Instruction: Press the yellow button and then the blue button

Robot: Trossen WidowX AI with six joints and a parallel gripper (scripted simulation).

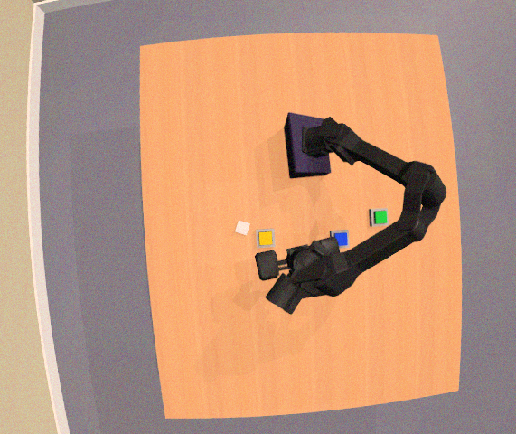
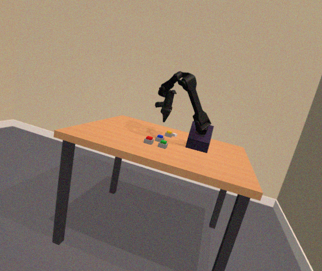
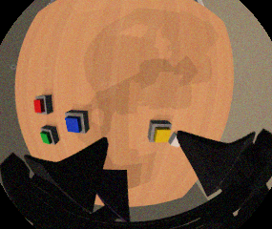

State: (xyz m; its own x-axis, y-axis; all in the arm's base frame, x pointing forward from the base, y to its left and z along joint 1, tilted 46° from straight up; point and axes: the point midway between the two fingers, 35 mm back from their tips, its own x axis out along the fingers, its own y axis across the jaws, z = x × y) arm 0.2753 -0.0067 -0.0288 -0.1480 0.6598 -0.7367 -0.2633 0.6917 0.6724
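The yellow button lies 8 cm below my gripper tip, 7 cm to the right of it and 3 cm behind it. The rest, counted from my gripper tip: small white block: 13 cm to the right, 10 cm below, 6 cm behind; then blue button: 13 cm to the left, 8 cm below, 4 cm behind; then red button: 25 cm to the left, 8 cm below, 2 cm behind.
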